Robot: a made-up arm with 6 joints.
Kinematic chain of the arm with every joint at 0, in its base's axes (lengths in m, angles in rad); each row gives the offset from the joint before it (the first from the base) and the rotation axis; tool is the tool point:
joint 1: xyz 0 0 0.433 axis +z
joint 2: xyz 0.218 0 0 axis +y
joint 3: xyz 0 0 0.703 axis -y
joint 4: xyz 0 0 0.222 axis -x
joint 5: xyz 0.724 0 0 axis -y
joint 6: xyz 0.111 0 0 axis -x
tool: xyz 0 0 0
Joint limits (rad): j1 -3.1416..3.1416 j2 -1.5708..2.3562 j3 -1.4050..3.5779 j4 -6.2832..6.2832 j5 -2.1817..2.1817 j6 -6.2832..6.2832
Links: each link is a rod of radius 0.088 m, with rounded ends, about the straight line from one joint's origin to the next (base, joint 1, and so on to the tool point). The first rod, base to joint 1, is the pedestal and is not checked.
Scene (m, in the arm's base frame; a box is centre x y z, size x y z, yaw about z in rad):
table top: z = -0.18
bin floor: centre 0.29 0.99 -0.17 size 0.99 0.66 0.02 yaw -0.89
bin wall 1: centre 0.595 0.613 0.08 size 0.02 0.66 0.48 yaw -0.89
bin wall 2: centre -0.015 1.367 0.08 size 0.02 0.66 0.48 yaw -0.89
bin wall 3: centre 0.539 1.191 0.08 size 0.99 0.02 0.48 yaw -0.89
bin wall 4: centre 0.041 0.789 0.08 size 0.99 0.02 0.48 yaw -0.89
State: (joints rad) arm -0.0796 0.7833 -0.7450 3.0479 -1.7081 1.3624
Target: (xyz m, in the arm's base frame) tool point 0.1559 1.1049 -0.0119
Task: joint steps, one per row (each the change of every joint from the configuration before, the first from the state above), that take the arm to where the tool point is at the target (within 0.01 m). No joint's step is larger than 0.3 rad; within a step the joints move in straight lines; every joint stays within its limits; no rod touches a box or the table.
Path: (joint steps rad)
1: 0.2087 -0.2357 -0.0472 -0.2024 -0.1184 0.2061
2: 0.2087 -0.2357 -0.0471 -0.2025 -0.1184 0.2060
3: 0.2087 -0.2356 -0.0472 -0.2024 -0.1184 0.2061
4: 0.2087 -0.2357 -0.0472 -0.2024 -0.1184 0.2061
5: 0.1340 0.2578 0.0792 0.1911 0.1086 -0.1649
6: 0.1341 0.2578 0.0793 0.1912 0.1086 -0.1648
7: 0.1340 0.2578 0.0792 0.1912 0.1086 -0.1649
8: 0.1341 0.2578 0.0792 0.1912 0.1085 -0.1648
9: 0.1340 0.2578 0.0793 0.1912 0.1086 -0.1649

